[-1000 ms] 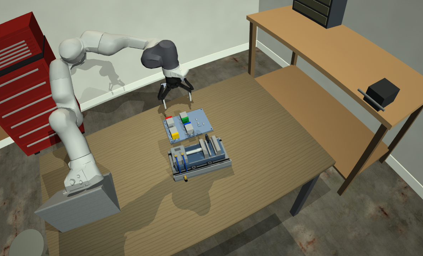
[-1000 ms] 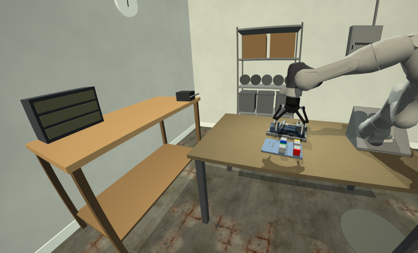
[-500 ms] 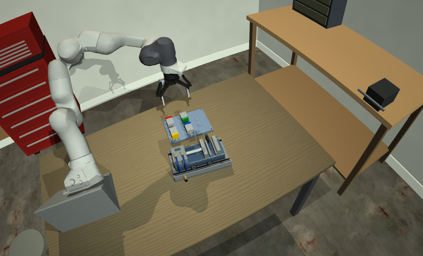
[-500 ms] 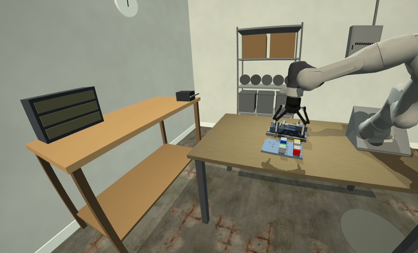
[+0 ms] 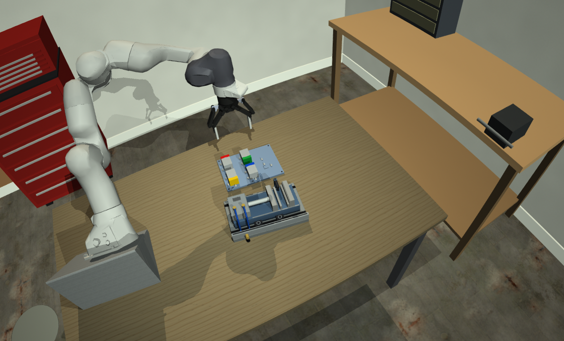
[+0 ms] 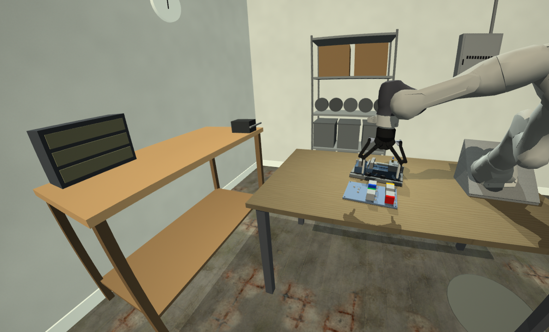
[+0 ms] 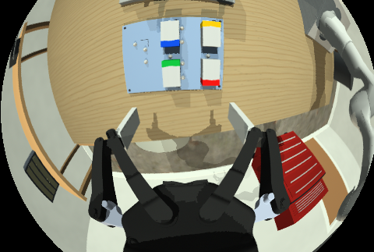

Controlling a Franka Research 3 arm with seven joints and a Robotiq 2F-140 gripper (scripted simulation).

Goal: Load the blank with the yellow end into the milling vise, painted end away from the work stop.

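The green-ended blank is 140 mm below my hand, 40 mm to the right of it and 20 mm ahead of it. Also, from my hand: red-ended blank (140 mm below, 70 mm behind, 40 mm to the right); blue-ended blank (140 mm below, 130 mm to the right, 20 mm ahead); work stop (300 mm to the right, 70 mm below, 70 mm ahead).
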